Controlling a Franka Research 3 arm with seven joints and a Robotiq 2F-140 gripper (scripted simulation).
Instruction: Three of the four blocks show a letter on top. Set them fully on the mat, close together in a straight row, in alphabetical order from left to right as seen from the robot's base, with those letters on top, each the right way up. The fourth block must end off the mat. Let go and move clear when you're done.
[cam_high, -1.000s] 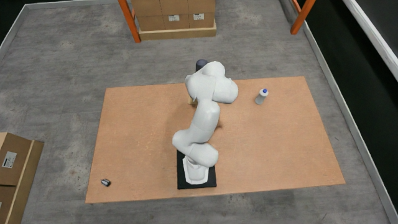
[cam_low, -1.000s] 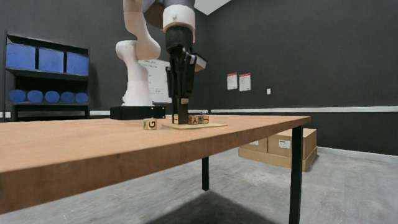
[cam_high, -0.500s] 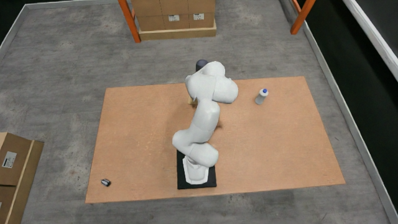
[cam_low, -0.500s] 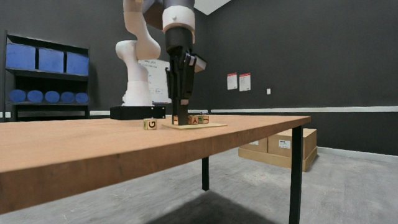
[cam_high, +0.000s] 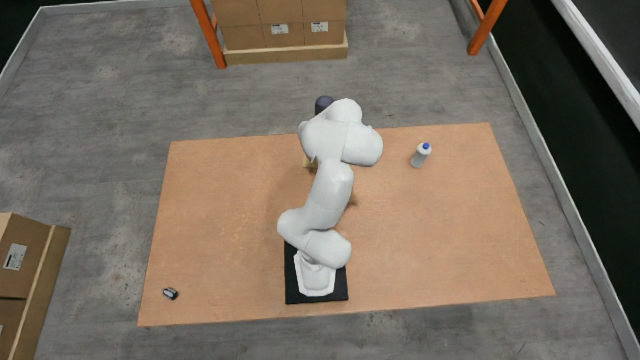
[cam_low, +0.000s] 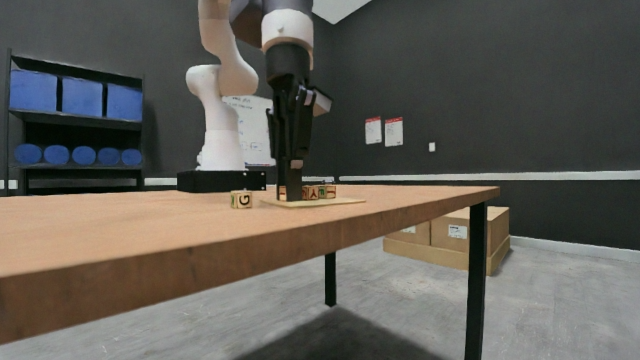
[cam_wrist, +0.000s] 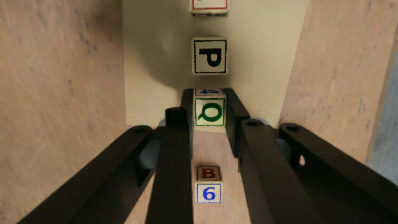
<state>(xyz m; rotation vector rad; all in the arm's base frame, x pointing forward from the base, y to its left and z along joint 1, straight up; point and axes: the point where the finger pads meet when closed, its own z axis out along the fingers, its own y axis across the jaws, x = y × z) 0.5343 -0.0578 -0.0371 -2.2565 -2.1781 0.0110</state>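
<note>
Now: the block 20 mm below my hand. The rest, counted from my hand: pale yellow mat: 40 mm to the left, 40 mm below; then white bottle: 470 mm to the right, 50 mm behind, 40 mm above; then black object: 690 mm to the left, 660 mm behind, 20 mm below.
</note>
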